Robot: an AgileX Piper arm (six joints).
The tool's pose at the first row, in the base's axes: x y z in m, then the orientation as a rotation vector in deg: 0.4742 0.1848 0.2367 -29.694 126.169 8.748
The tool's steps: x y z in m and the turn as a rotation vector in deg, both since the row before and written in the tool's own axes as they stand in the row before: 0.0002 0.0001 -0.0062 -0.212 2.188 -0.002; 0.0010 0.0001 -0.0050 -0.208 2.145 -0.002; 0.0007 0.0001 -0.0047 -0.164 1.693 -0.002; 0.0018 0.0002 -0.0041 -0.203 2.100 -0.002; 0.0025 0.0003 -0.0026 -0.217 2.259 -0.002
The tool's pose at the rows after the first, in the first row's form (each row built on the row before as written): 0.4696 0.1831 0.2405 -30.209 128.304 8.479; 0.4655 0.1815 0.2431 -30.714 130.396 8.209; 0.4619 0.1801 0.2458 -31.113 132.047 7.991; 0.4580 0.1786 0.2474 -31.608 134.094 7.714; 0.4546 0.1773 0.2476 -32.139 136.296 7.408
